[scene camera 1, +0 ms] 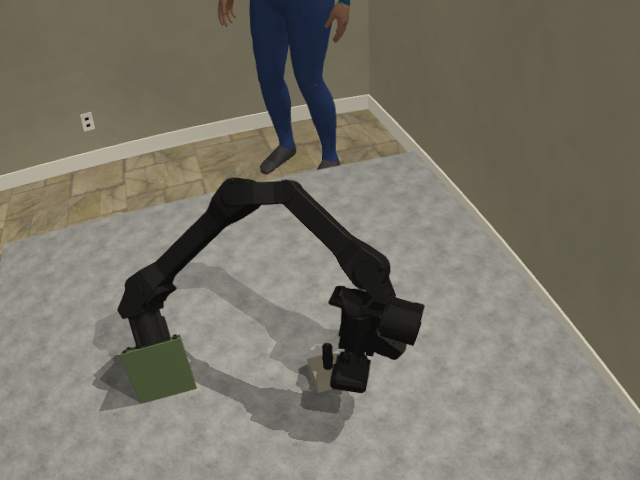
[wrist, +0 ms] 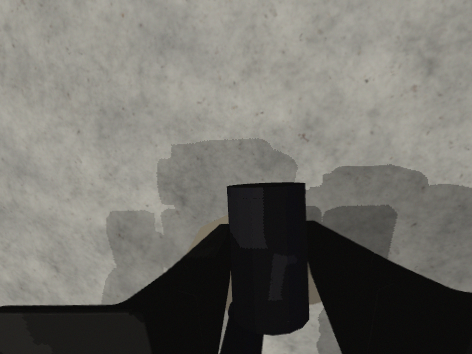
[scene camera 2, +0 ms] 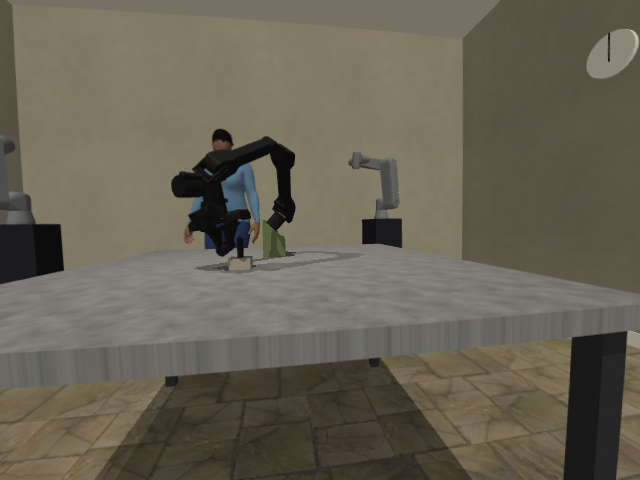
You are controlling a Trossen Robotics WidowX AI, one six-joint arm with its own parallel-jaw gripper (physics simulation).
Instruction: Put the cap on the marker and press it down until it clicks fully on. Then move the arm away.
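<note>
The marker is a dark upright stick in a small beige block on the table. My gripper points down and is shut on the black cap, a cylinder between the fingertips. In scene view 2 the fingertips are just left of the marker, apart from it in the picture, at about the height of its upper part. In scene view 1 the gripper body hides the fingertips and cap. In the wrist view part of the block shows behind the fingers; a dark strip below the cap may be the marker.
The arm's green base mount stands on the grey table. A person stands behind the table. A grey robot arm stands on a dark pedestal beyond it.
</note>
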